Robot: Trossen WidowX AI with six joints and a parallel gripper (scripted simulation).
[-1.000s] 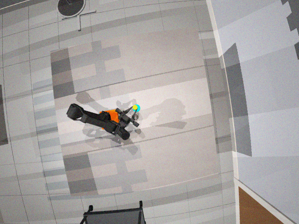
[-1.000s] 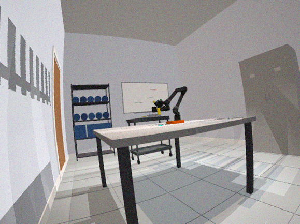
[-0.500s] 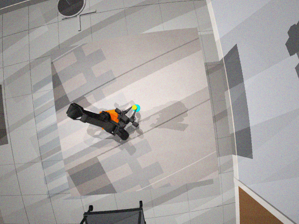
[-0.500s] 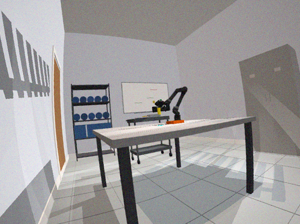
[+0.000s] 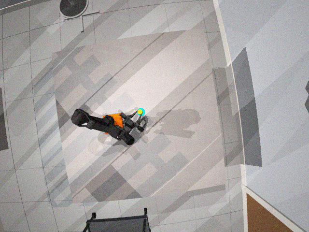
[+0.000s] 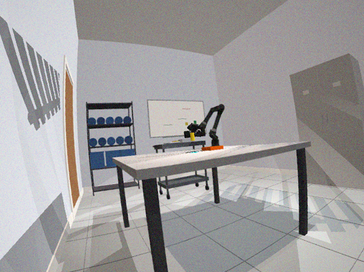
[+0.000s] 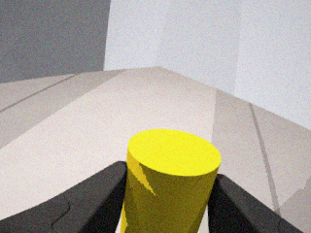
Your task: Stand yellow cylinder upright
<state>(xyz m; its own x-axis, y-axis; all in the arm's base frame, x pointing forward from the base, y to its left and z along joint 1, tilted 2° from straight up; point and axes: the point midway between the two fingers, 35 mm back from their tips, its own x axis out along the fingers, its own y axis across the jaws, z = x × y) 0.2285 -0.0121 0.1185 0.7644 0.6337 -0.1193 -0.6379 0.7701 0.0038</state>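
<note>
Right now my gripper tip is 15 cm above the cyan circle. Also, from my gripper tip: yellow tall cylinder 2 cm below.
</note>
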